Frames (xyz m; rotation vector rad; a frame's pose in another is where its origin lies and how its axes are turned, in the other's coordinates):
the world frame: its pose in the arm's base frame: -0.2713 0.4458 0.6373 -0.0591 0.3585 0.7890
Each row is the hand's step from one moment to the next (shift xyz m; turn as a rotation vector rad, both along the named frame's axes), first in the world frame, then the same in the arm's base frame.
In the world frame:
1: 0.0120 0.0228 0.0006 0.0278 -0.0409 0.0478
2: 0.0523 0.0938 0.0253 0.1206 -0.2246 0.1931
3: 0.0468 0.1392 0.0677 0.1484 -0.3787 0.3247
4: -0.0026 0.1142 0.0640 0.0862 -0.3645 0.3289
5: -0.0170 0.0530 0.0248 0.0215 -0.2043 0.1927
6: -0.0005 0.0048 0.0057 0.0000 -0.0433 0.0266
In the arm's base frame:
1: -0.0081 0.0244 -0.0016 0.0608 -0.0011 0.0322
2: -0.0247 0.1067 0.0137 0.2927 -0.0405 0.1223
3: -0.0478 0.1428 0.0590 0.4577 -0.1060 0.2240
4: -0.0632 0.0907 0.0701 0.4086 -0.1377 0.2500
5: -0.0410 0.0304 0.0333 0.2141 -0.0940 0.1570
6: -0.0020 0.0041 0.0059 0.0383 -0.0257 0.0215

